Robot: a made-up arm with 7 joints.
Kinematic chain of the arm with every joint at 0, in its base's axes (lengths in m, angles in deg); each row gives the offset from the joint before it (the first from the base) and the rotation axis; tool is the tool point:
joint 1: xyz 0 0 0.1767 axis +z
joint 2: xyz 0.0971 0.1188 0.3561 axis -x
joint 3: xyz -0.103 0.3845 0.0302 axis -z
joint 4: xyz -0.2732 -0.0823 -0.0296 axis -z
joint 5: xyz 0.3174 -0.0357 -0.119 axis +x
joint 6: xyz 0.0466 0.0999 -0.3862 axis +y
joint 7: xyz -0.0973 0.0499 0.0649 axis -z
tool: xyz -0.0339 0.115 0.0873
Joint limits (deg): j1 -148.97..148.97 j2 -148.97..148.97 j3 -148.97..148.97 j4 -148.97..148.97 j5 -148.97..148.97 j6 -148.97..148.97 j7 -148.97..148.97
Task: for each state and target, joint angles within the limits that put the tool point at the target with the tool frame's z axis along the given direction. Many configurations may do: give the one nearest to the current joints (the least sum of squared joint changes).
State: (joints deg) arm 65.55 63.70 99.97 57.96 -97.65 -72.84 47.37
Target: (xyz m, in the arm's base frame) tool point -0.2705 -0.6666 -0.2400 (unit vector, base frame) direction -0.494 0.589 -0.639
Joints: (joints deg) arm 92.67 53.21 79.18 44.40 -97.50 -85.84 45.50
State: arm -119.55 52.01 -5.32 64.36 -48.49 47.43 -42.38
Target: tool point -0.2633 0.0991 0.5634 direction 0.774 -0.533 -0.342
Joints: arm -89.59 106.55 -18.79 72.02 -30.70 13.62 -56.96
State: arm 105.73 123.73 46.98 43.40 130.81 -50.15 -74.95
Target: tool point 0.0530 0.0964 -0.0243 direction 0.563 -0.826 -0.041
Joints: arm 113.38 119.54 39.19 18.87 100.68 -38.92 -77.43
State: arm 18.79 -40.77 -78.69 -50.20 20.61 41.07 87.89
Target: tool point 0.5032 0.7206 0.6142 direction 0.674 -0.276 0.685
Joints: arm -35.61 -32.86 -44.82 -4.85 23.27 58.19 92.68
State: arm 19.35 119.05 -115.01 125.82 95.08 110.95 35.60
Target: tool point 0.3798 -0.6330 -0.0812 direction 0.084 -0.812 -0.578
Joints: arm -17.96 148.20 -140.68 115.43 97.87 135.64 36.95
